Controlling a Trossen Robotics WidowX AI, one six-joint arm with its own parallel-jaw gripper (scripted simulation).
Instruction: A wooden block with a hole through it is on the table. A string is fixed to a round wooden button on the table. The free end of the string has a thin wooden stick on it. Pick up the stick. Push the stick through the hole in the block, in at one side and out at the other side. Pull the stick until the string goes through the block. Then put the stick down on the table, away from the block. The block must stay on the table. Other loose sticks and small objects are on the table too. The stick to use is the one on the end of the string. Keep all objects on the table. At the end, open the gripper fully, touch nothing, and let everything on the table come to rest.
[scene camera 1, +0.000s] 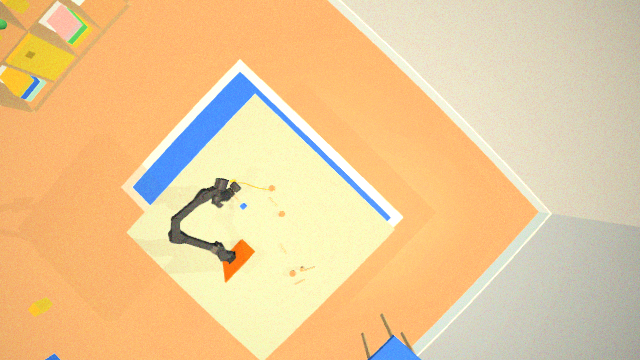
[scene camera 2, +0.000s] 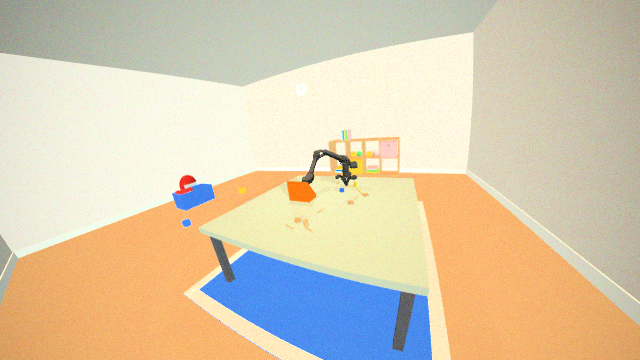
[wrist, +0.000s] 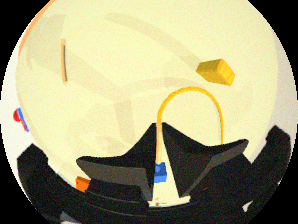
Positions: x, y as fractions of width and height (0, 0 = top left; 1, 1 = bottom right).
In view: my gripper (wrist: 0.53, 0.56) and a yellow cube (wrist: 0.73, 0.32).
